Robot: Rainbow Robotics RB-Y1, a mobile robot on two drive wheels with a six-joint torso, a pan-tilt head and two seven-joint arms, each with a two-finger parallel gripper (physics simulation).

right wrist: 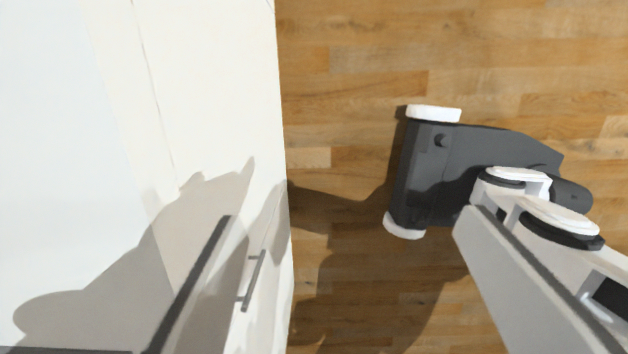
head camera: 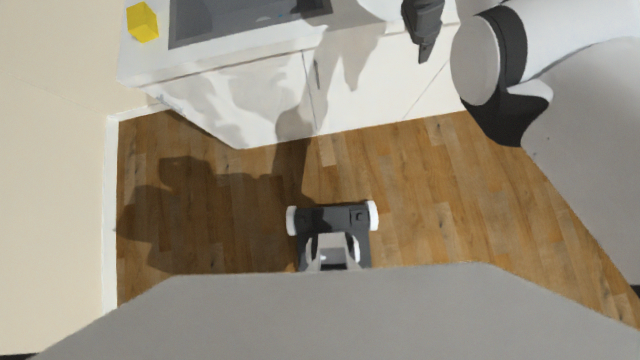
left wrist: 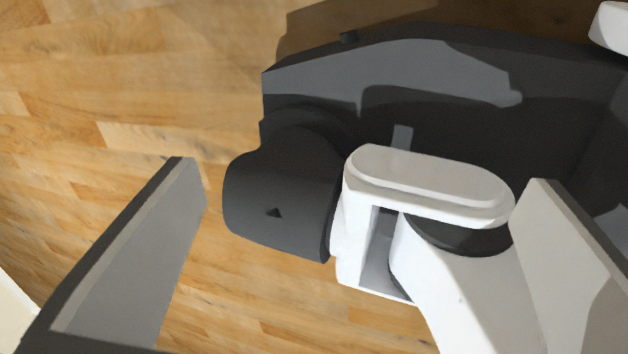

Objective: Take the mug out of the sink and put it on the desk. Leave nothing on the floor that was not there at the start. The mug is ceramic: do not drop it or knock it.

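Frame: origin at the robot's base, x ahead, y left, z up, level; centimetres.
Seen in the pictures: left gripper, fingertip midpoint: [left wrist: 358,190]; right gripper, fingertip midpoint: [right wrist: 348,223] [head camera: 415,44]; robot's base, origin of the base link: [right wrist: 408,166] [head camera: 331,217].
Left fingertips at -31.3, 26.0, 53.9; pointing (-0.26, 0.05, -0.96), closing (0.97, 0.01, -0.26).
Pixels of each thing's middle, then the offset from my left fingertips to it, as dx, dy, dz. "spot": a spot on its surface instead. Level surfaces: height alone.
- yellow block, body centre: [head camera: 142,22] +99.8, +29.5, +39.4
- white counter, its level: dz +37.2
- cabinet door handle, surface spot: [right wrist: 254,281] spot: +86.8, -25.7, +21.7
- wooden floor, its level: dz -53.8
The dark grey sink [head camera: 240,29] shows in part at the top of the head view. A tiny blue speck shows inside it, too small to tell whether it is the mug; the mug does not show clearly in any view. No separate desk shows. My right gripper [head camera: 423,54] [right wrist: 348,223] is open with nothing between its fingers. It points down near the counter's front edge, right of the sink. My left gripper [left wrist: 358,190] is open and empty, above my own base and the floor.
A yellow block [head camera: 142,22] stands on the white counter [head camera: 145,65] [right wrist: 50,125], left of the sink. A cabinet door handle [right wrist: 254,281] sticks out below the counter. My dark wheeled base [head camera: 330,217] [left wrist: 450,125] [right wrist: 425,165] stands on the wooden floor [head camera: 400,200]. A wall [head camera: 50,175] rises at the left.
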